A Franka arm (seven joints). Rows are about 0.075 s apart.
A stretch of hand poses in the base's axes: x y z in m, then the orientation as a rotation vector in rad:
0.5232, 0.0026, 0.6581, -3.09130, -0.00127, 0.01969
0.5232, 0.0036, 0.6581, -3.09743, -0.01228, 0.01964
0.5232, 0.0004, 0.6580, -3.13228, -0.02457, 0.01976
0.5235, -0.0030, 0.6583, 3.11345, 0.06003, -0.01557
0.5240, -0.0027, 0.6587, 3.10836, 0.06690, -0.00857
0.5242, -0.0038, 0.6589, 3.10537, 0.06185, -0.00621
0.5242, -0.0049, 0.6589, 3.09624, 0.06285, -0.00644
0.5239, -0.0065, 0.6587, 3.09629, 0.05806, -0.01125
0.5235, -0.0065, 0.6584, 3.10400, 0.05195, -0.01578
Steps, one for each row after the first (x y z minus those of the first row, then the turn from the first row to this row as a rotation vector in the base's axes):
0.0000, 0.0010, 0.0000, -0.00611, -0.00024, 0.00714
0.0000, -0.0022, -0.0001, -0.04098, -0.00051, 0.01512
0.0003, -0.0056, 0.0002, -0.07751, -0.00372, 0.03815
0.0008, -0.0053, 0.0006, -0.08245, -0.00832, 0.04255
0.0010, -0.0064, 0.0008, -0.08557, -0.00975, 0.03933
0.0010, -0.0075, 0.0008, -0.09468, -0.00961, 0.04015
0.0007, -0.0091, 0.0006, -0.09473, -0.00643, 0.03714
0.0003, -0.0091, 0.0003, -0.08713, -0.00343, 0.03313

